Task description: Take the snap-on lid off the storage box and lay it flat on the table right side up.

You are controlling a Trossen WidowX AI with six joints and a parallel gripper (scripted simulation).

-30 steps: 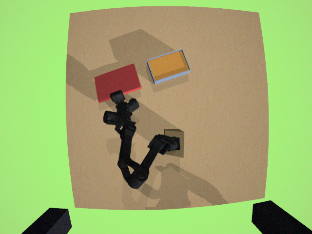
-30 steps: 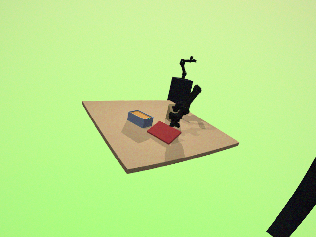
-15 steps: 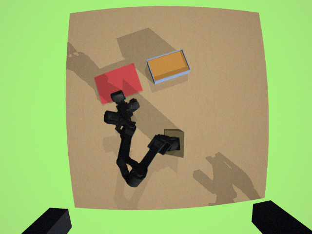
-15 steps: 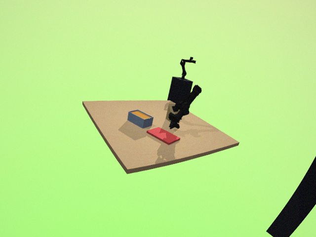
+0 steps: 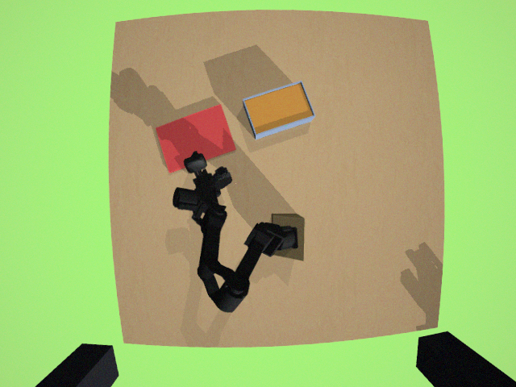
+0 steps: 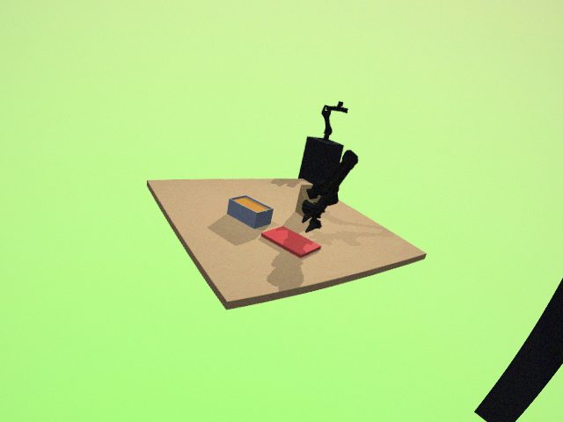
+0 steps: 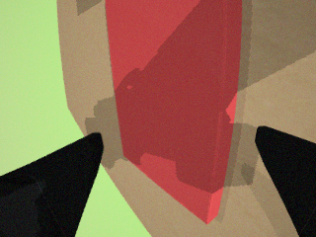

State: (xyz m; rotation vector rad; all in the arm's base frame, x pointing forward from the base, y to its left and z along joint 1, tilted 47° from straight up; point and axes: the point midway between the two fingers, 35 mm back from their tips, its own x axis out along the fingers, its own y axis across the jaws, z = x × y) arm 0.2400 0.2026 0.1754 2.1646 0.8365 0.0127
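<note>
Right now my gripper tip is 90 mm short of the lid, 50 mm above it and 20 mm to the right of it. From my gripper tip the other things lie so: storage box (270 mm to the right, 160 mm ahead, 20 mm below).
</note>
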